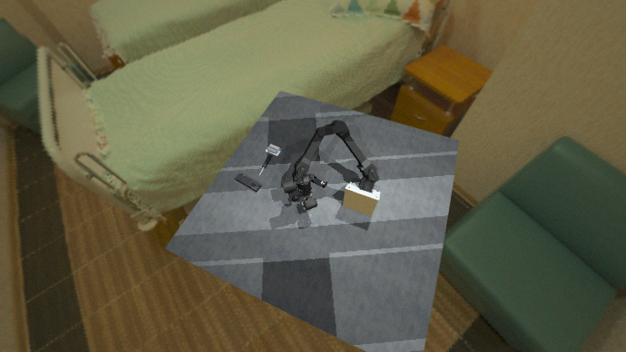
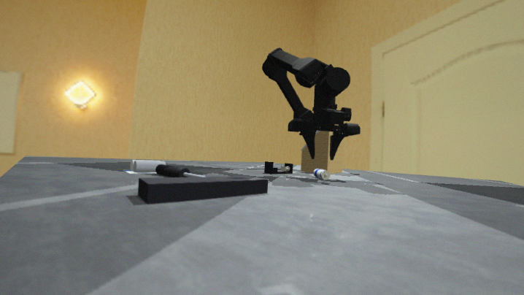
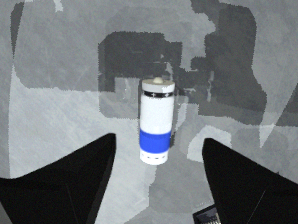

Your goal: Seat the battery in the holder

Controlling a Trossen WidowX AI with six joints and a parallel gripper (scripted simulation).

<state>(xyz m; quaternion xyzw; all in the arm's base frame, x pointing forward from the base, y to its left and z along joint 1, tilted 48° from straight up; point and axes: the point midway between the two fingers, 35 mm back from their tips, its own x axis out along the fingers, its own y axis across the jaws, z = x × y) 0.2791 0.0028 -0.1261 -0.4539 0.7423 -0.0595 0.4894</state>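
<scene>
Now: gripper tip 4 cm above the battery. Round my gripper tip: white pack 31 cm ahead, 29 cm to the right, 4 cm below; then screwdriver 32 cm ahead, 16 cm to the right, 4 cm below.
</scene>
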